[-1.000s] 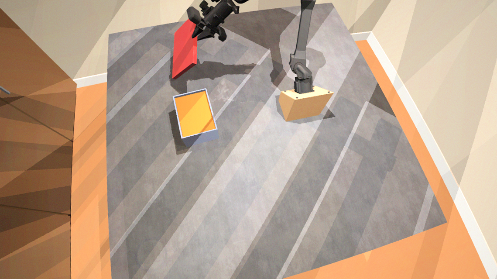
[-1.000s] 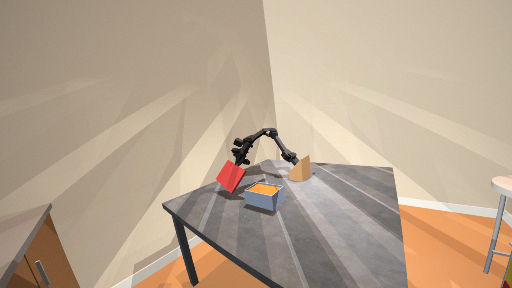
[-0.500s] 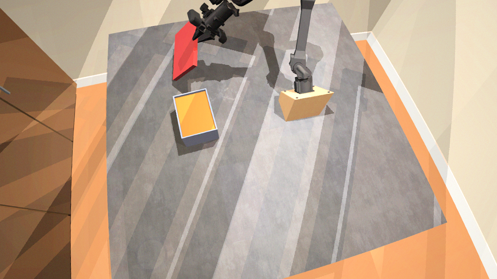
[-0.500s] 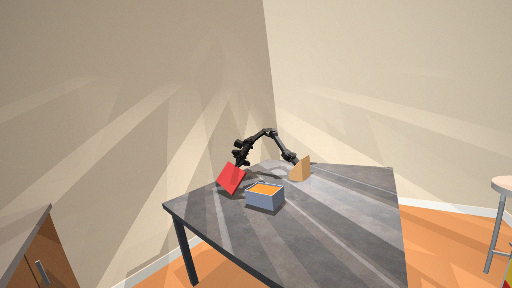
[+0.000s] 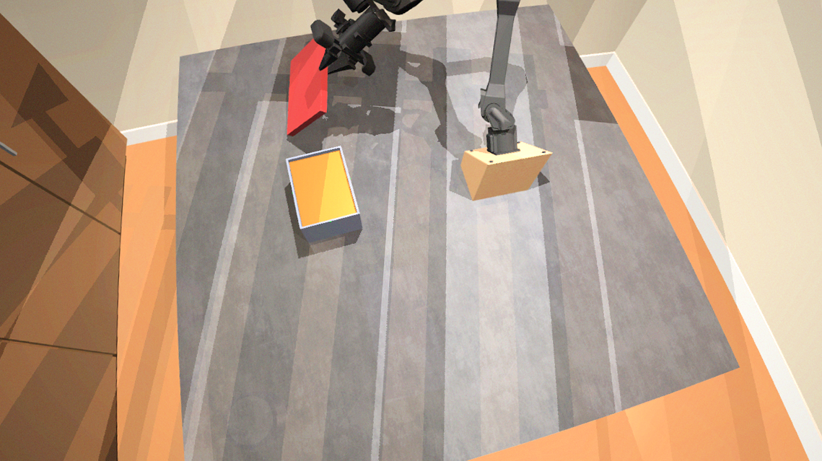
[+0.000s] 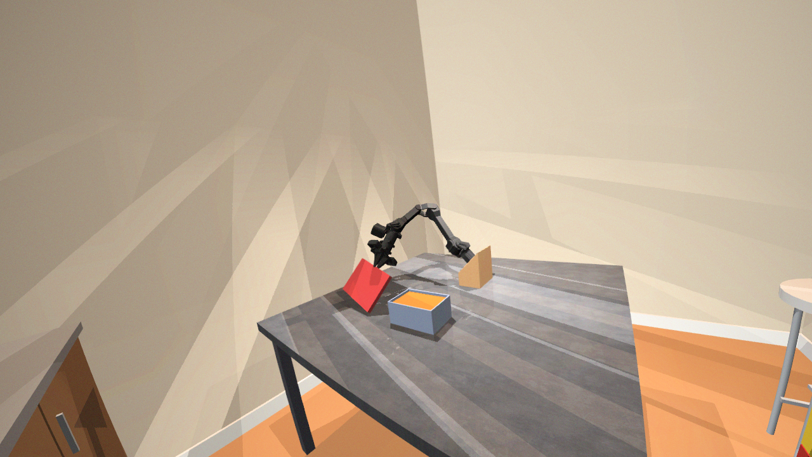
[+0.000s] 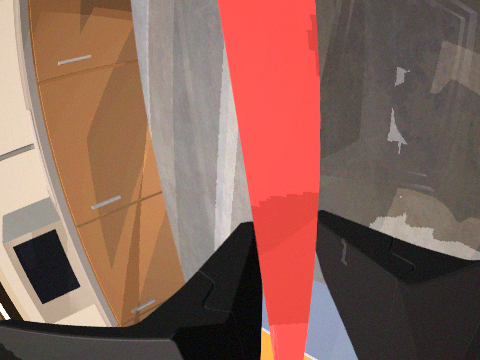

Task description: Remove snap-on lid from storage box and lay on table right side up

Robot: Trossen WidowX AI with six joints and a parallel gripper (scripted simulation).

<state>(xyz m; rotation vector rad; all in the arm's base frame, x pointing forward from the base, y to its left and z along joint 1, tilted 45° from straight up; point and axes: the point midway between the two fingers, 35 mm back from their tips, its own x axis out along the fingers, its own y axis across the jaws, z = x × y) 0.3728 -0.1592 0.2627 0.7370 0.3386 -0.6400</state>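
Now: the red lid 6 cm below my gripper tip, 5 cm ahead of it and 2 cm to the right of it. The rest, counted from my gripper tip: storage box 29 cm to the left, 12 cm below, 5 cm ahead.
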